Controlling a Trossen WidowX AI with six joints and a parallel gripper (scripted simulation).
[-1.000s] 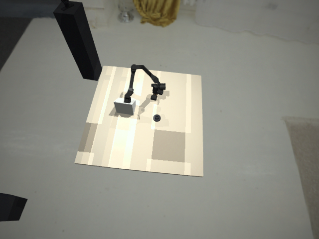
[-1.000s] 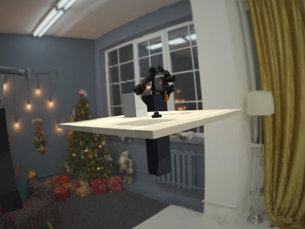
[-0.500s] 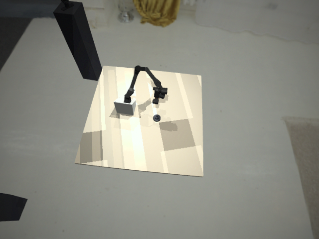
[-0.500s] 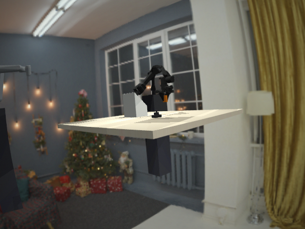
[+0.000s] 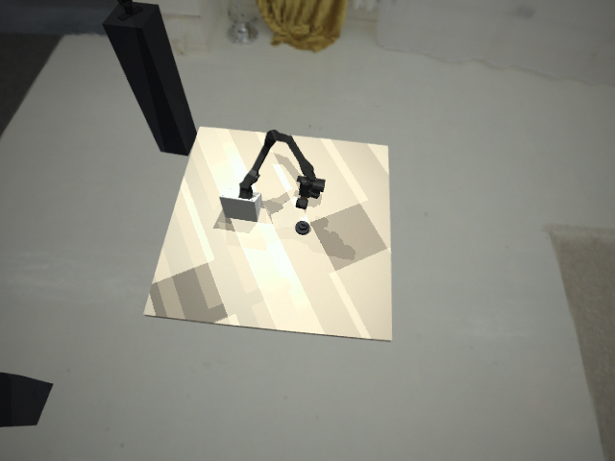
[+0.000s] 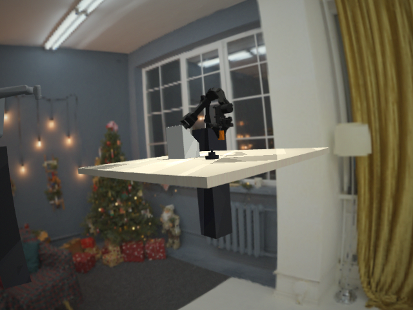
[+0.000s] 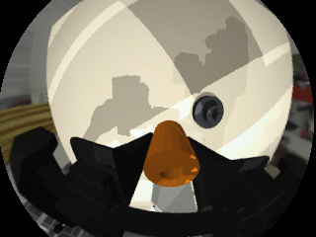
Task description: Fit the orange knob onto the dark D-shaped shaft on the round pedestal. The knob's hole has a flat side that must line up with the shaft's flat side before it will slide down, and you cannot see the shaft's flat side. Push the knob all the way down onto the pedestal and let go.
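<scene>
My gripper tip is now 2 cm short of the dark round pedestal, 11 cm to the left of it and 9 cm above it. Round my gripper tip: orange knob (2 cm above).
</scene>
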